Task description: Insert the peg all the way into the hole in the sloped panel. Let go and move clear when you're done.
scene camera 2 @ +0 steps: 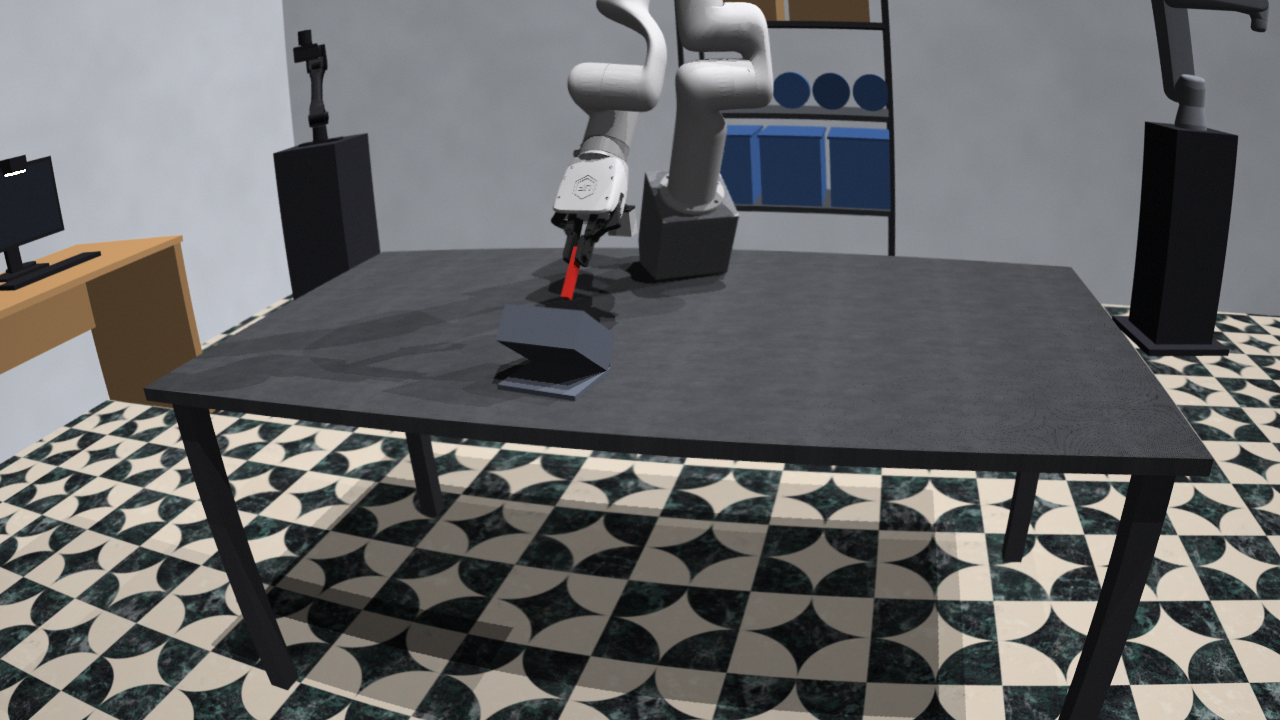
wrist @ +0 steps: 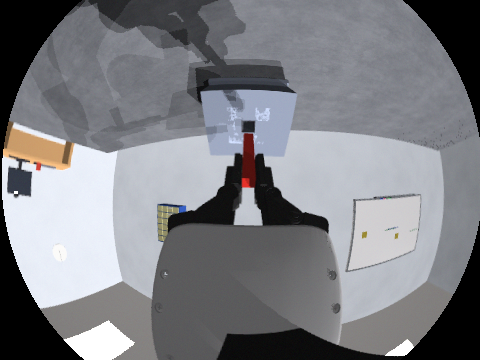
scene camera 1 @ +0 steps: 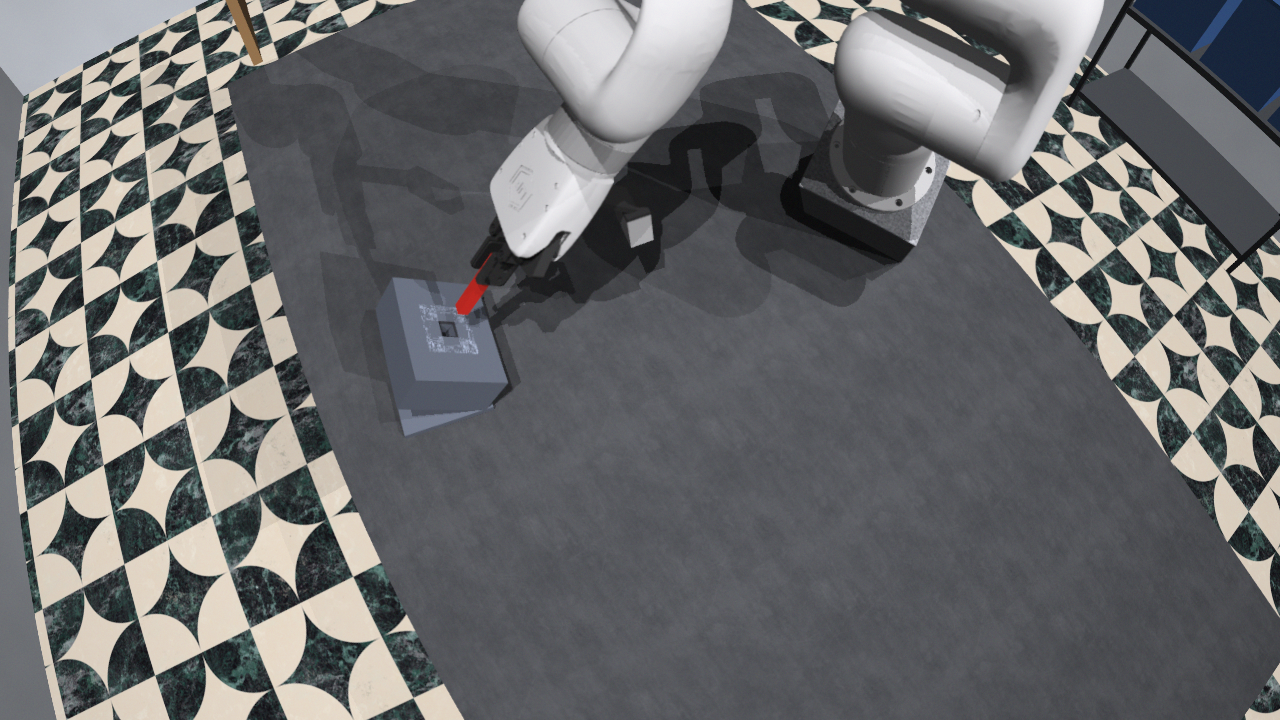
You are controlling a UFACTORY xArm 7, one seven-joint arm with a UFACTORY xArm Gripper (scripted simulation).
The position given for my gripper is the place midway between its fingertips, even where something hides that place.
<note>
In view: my gripper (scene camera 1: 485, 275).
My gripper shows as well in the wrist view (wrist: 248, 164).
</note>
